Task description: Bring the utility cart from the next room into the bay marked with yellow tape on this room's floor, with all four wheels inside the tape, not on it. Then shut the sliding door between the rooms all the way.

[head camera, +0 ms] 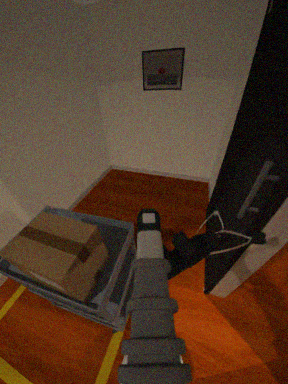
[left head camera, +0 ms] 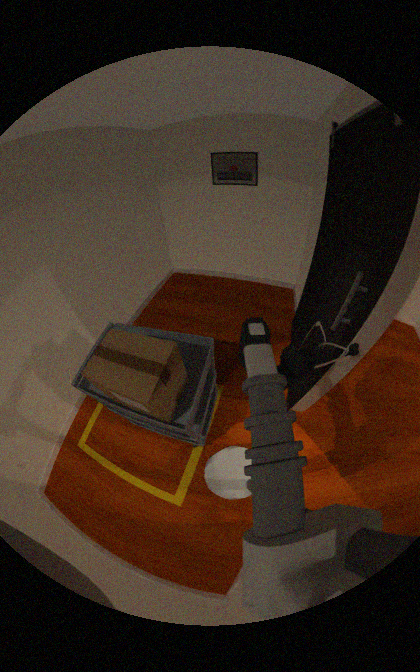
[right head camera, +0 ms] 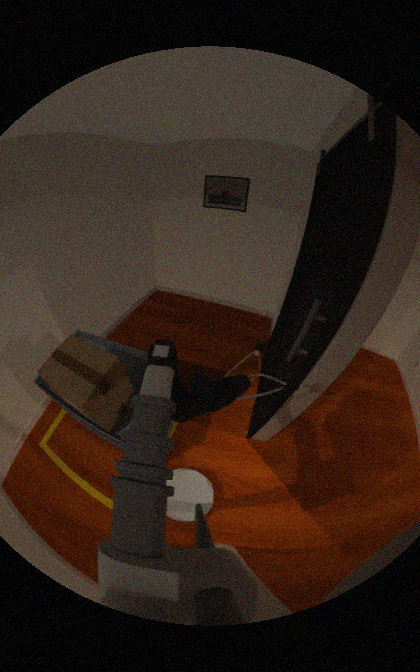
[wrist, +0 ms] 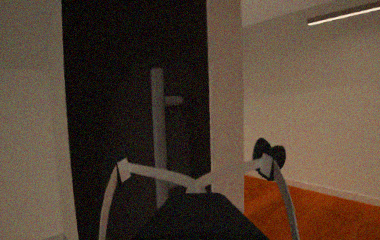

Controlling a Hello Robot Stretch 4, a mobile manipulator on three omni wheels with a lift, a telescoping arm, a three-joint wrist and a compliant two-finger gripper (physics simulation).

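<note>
The grey-blue utility cart carries a cardboard box. It stands at the left over the far part of the yellow tape bay. Its wheels are hidden, so I cannot tell whether they are inside the tape. The dark sliding door has a vertical bar handle. My gripper is open and empty, in front of the door and below the handle's top.
A pale wall end stands right of the door, with floor and a ceiling lamp beyond it. A white round object is on the floor beside my arm. A picture hangs on the far wall.
</note>
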